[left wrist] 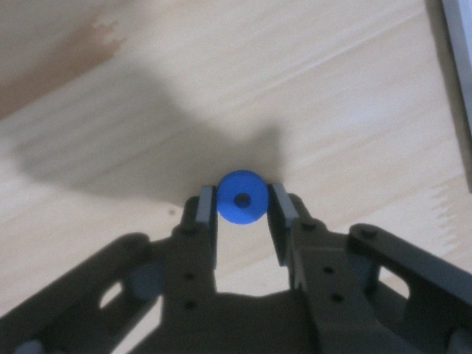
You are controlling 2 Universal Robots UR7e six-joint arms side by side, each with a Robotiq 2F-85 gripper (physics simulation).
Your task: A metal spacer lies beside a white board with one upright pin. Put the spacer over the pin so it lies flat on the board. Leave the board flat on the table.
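Frame: origin at the left arm's base, x ahead, y left, z up, level; metres.
Where they show: left gripper, fingertip midpoint: [242,202].
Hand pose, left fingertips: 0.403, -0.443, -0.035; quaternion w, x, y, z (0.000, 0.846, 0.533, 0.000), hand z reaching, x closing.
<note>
Each offset is from my left fingertips to the centre of the thing, as dx, dy, dz. "pt": to the spot under its first point. Level surfaces: height alone.
The spacer {-0.003, +0.001, +0.001} [230,207] is a blue round disc with a small dark centre hole, in the lower middle of the left wrist view. My left gripper [242,202] is shut on it, with one fingertip against each side. The spacer's round face and hole point up at the camera. Whether it touches the table is hard to tell from this view. The white board and its pin do not show in this view. My right gripper does not show either.
The pale wooden table top {dz -0.003} [325,100] lies under the gripper, with the gripper's shadow on it. A straight grey edge of some object {pt -0.020, +0.111, +0.006} [461,55] runs along the upper right side.
</note>
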